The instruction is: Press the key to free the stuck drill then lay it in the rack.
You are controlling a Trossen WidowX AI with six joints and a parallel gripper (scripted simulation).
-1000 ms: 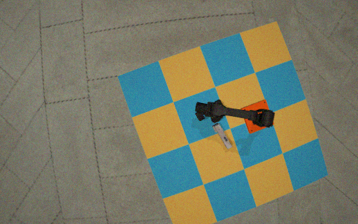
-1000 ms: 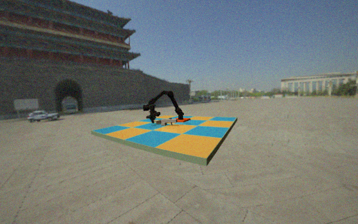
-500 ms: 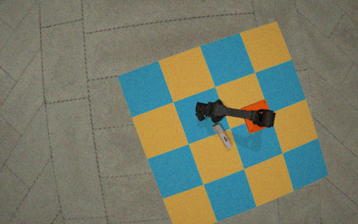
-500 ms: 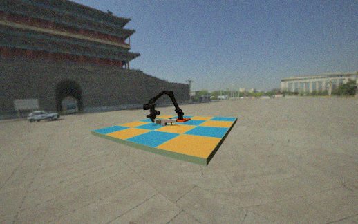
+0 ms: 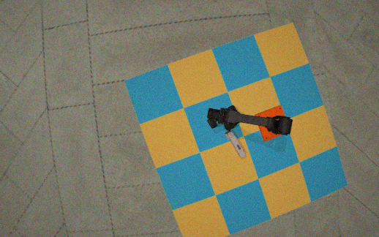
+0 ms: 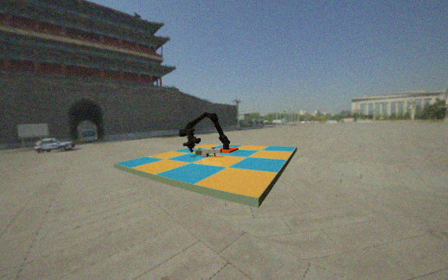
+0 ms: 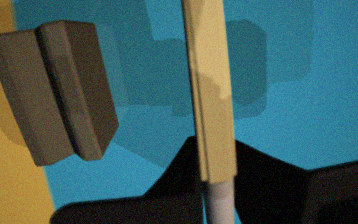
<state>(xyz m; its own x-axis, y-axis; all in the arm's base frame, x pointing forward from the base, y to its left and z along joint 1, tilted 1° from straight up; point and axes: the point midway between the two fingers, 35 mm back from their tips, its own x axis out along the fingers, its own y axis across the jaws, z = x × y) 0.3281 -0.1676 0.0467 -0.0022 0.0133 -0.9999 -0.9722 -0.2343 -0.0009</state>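
The tan drill lies 10 mm behind my gripper tip, 40 mm to the left of it and 30 mm above it. Also, from my gripper tip: pale grey block: 50 mm behind, 200 mm to the left, 10 mm above; then rack: 80 mm behind, 20 mm to the left, 20 mm below.
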